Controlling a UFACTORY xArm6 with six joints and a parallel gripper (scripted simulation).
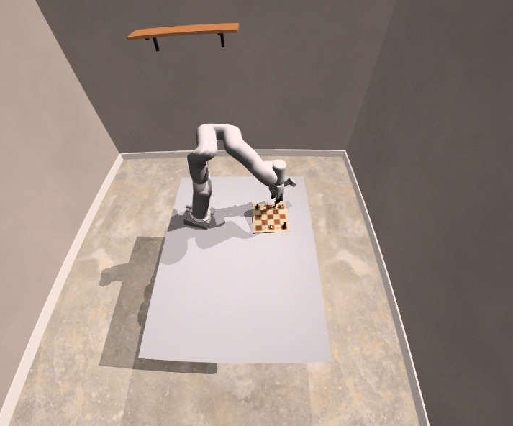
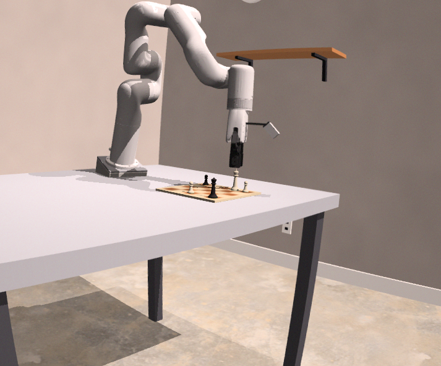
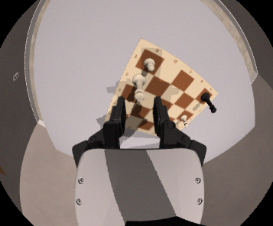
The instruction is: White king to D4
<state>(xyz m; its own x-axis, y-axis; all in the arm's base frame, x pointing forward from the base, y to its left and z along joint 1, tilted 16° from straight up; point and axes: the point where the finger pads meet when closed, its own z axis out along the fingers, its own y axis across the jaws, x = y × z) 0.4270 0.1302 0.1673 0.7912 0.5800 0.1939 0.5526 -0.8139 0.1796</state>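
The white king is 60 mm below my hand. Also, from my hand: black pawn (110 mm behind, 80 mm below, 10 mm to the right); tall black piece (150 mm to the right, 70 mm ahead, 60 mm below); chessboard (90 mm below, 80 mm to the right, 20 mm behind).
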